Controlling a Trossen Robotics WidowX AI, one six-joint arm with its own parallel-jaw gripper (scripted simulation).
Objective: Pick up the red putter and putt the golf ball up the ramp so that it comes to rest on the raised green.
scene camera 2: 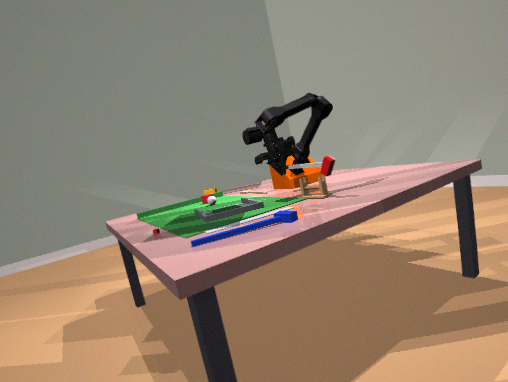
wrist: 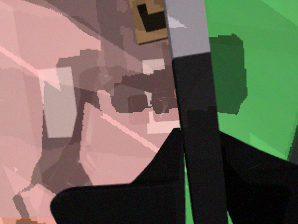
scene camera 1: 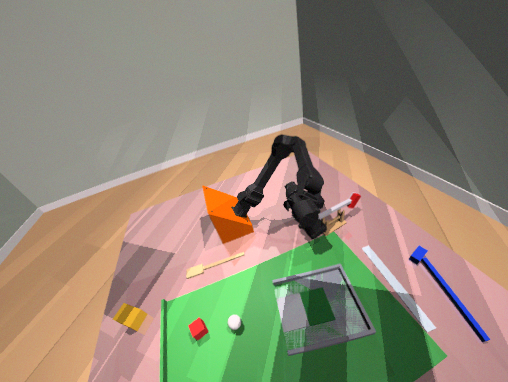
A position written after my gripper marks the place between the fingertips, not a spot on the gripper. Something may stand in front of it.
My gripper [scene camera 2: 283, 175] carries a red putter. I also see a blue putter [scene camera 1: 417, 256], a white bar [scene camera 1: 414, 308] and a green mat [scene camera 1: 399, 341].
The blue putter shows as well in scene camera 2 [scene camera 2: 282, 216]. My gripper is seen too in the wrist view [wrist: 190, 133]. The green mat also shows in scene camera 2 [scene camera 2: 182, 221] and in the wrist view [wrist: 246, 51]. The wrist view misses the blue putter: it is out of frame. The wrist view does not show the white bar: it is out of frame.
